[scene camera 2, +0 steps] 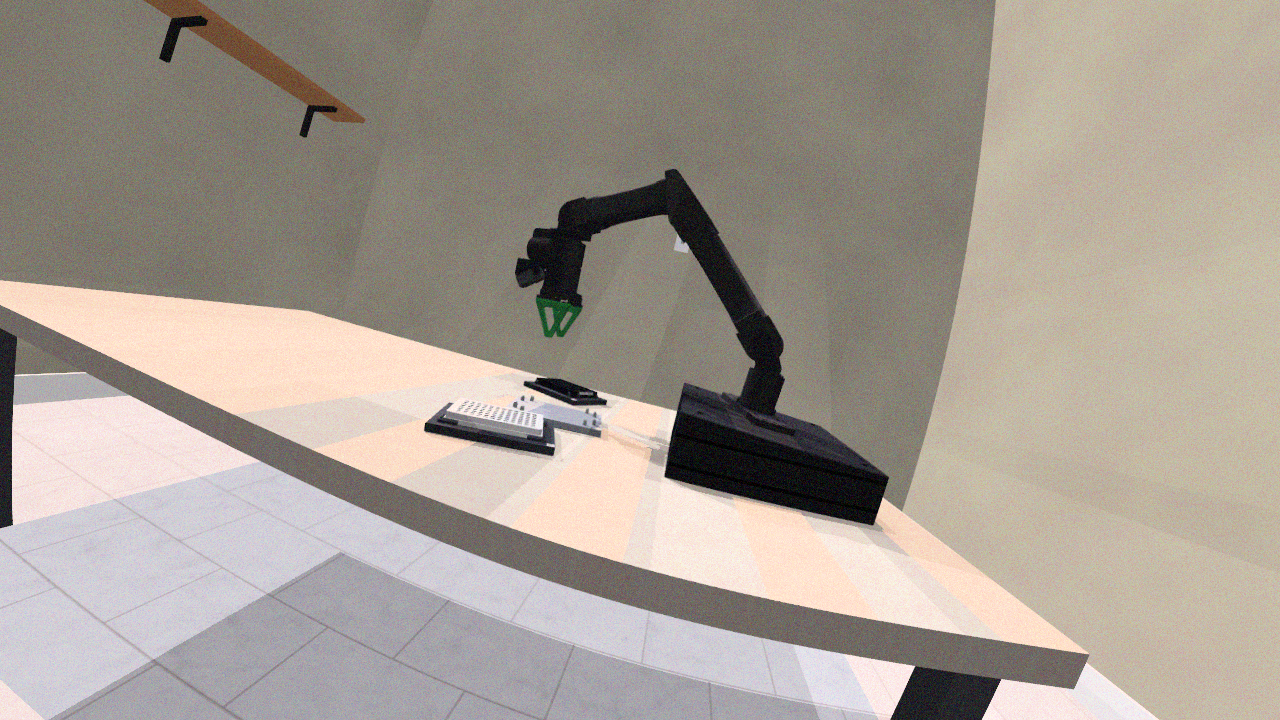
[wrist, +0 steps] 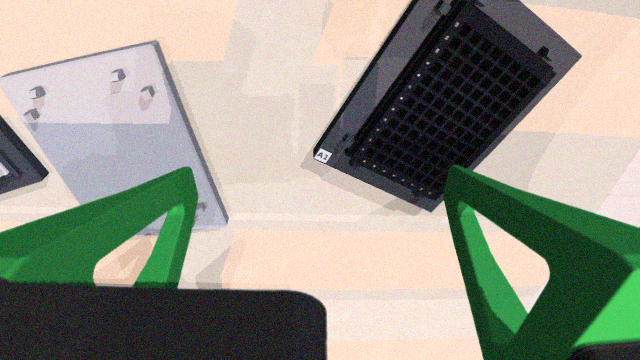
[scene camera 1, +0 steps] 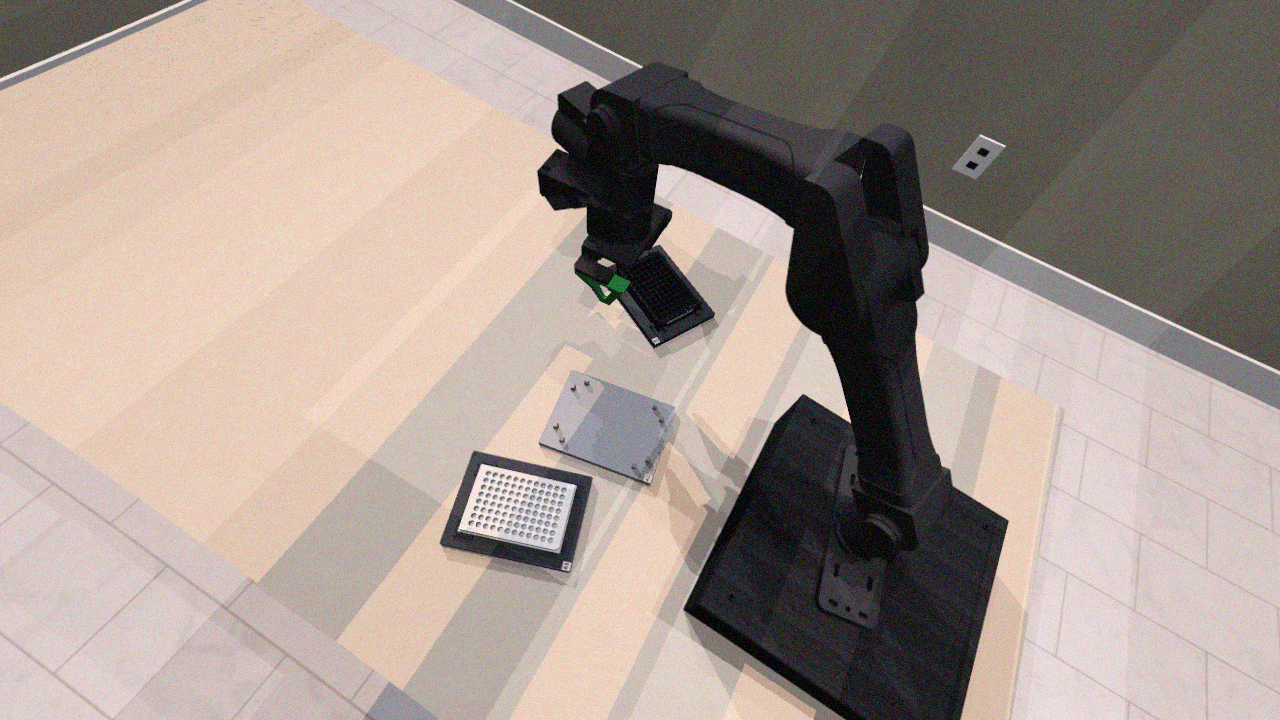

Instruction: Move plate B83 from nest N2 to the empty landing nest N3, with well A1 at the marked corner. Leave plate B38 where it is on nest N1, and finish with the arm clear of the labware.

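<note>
A white well plate sits flat on a dark nest. A black well plate sits on another dark nest, whose A1 tag shows at one corner. Between them lies the grey nest, with small pegs and no plate; its tag is at a corner. I cannot read B83 or B38 on either plate. My gripper is open and empty, high above the table; in the wrist view its right fingertip overlaps the black plate's nest edge.
The arm's black base block stands on the table beside the nests. The table's front edge runs across the second scene view. A wooden shelf is on the wall at upper left, and a socket is on the wall behind.
</note>
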